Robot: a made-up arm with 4 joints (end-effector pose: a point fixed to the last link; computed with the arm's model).
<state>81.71 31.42 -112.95 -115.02</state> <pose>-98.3 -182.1 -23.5 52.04 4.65 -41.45</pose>
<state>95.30 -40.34 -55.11 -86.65</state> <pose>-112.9 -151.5 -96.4 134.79 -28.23 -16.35</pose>
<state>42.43 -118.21 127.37 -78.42</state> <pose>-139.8 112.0 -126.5 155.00 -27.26 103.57</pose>
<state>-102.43 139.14 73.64 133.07</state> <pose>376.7 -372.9 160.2 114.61 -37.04 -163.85</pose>
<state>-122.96 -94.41 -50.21 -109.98</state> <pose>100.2 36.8 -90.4 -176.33 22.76 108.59</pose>
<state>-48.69 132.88 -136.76 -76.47</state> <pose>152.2 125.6 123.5 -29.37 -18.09 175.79</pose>
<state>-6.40 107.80 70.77 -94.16</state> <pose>20.0 186.1 94.1 16.78 1.80 64.02</pose>
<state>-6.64 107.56 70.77 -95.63</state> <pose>21.9 190.5 92.0 16.55 0.31 63.36</pose>
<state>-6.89 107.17 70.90 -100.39</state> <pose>27.4 205.4 85.8 16.25 -4.43 61.90</pose>
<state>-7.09 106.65 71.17 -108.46</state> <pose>37.5 231.3 78.2 16.12 -12.45 59.75</pose>
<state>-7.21 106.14 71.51 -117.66</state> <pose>50.2 261.5 74.4 16.47 -21.58 57.39</pose>
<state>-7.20 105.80 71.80 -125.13</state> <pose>61.1 286.0 75.0 17.19 -28.96 55.41</pose>
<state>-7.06 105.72 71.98 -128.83</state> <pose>66.0 298.2 76.5 17.80 -32.57 54.46</pose>
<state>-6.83 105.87 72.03 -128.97</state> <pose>65.1 299.0 76.4 17.99 -32.64 54.60</pose>
